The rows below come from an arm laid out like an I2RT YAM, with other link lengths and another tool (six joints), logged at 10 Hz.
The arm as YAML. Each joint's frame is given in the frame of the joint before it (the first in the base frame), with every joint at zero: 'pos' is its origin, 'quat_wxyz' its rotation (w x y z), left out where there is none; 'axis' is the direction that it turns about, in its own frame. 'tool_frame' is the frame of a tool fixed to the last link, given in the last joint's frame.
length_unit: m
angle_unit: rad
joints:
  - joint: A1
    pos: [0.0, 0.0, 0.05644]
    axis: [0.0, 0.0, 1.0]
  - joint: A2
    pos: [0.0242, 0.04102, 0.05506]
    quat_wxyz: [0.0, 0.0, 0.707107, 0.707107]
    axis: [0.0, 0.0, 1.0]
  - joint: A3
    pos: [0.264, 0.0, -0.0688]
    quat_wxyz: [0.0, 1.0, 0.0, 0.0]
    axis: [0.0, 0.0, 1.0]
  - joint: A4
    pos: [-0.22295, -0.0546, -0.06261]
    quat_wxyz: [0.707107, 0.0, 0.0, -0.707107]
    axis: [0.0, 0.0, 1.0]
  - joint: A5
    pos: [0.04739, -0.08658, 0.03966]
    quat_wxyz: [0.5, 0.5, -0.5, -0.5]
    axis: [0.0, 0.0, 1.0]
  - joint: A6
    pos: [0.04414, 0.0, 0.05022]
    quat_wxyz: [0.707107, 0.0, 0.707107, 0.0]
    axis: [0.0, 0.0, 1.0]
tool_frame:
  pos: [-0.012, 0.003, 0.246]
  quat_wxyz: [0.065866, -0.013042, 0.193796, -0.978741]
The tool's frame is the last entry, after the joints.
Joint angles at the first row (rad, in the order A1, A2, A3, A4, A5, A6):
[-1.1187, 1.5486, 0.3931, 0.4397, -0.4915, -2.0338]
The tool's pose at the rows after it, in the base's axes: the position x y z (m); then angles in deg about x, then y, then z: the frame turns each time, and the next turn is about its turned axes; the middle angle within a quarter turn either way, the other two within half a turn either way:
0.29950, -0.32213, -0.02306, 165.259, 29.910, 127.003
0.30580, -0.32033, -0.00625, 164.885, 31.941, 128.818
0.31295, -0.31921, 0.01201, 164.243, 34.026, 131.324
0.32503, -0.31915, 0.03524, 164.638, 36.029, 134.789
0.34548, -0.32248, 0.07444, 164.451, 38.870, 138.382
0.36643, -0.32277, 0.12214, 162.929, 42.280, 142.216
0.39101, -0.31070, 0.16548, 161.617, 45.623, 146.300
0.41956, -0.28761, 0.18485, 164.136, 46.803, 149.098
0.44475, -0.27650, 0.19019, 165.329, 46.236, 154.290
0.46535, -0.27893, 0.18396, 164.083, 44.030, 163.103
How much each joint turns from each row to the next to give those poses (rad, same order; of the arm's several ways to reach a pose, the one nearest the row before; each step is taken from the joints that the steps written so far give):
[0.0088, -0.0347, -0.0015, -0.0229, -0.0057, 0.0488]
[0.0157, -0.0538, 0.0000, -0.0153, -0.0008, 0.0599]
[0.0251, -0.0557, 0.0023, -0.0122, 0.0133, 0.0759]
[0.0466, -0.0599, 0.0500, -0.0725, 0.0351, 0.1106]
[0.0614, -0.0511, 0.1053, -0.1019, 0.0447, 0.1213]
[0.0690, -0.0485, 0.1075, -0.0843, 0.0572, 0.1152]
[0.1129, -0.0381, 0.0946, -0.0667, 0.1022, 0.1293]
[0.1446, 0.0183, 0.1175, -0.1026, 0.1274, 0.1412]
[0.1221, 0.0775, 0.1328, -0.0897, 0.1389, 0.1442]
[0.0969, 0.1243, 0.1541, -0.0927, 0.1568, 0.1614]

